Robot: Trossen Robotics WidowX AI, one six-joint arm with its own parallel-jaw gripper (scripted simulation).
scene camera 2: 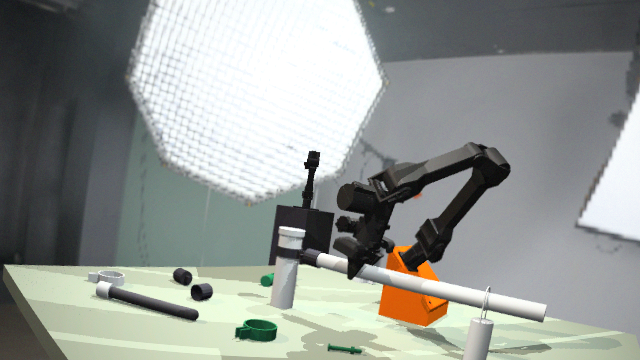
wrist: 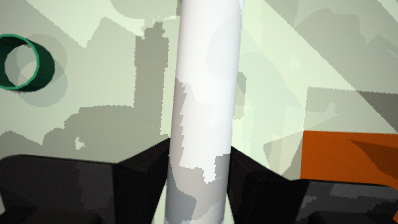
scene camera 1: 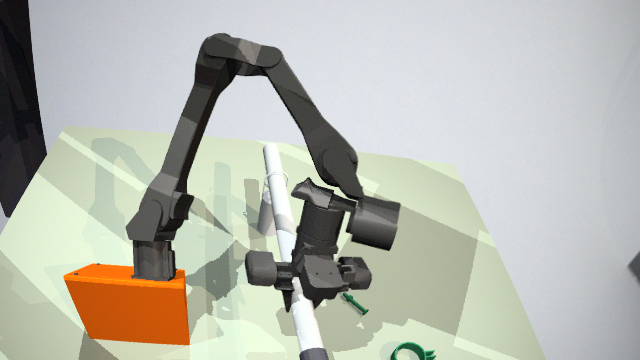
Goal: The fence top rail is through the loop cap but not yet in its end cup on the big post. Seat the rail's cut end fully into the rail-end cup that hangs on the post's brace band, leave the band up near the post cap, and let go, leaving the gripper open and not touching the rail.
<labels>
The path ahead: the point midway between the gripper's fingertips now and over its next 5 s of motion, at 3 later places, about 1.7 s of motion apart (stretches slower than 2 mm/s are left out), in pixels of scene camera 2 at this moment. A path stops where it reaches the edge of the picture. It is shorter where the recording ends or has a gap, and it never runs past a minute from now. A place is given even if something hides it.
My gripper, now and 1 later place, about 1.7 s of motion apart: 353, 278; 363, 266
</labels>
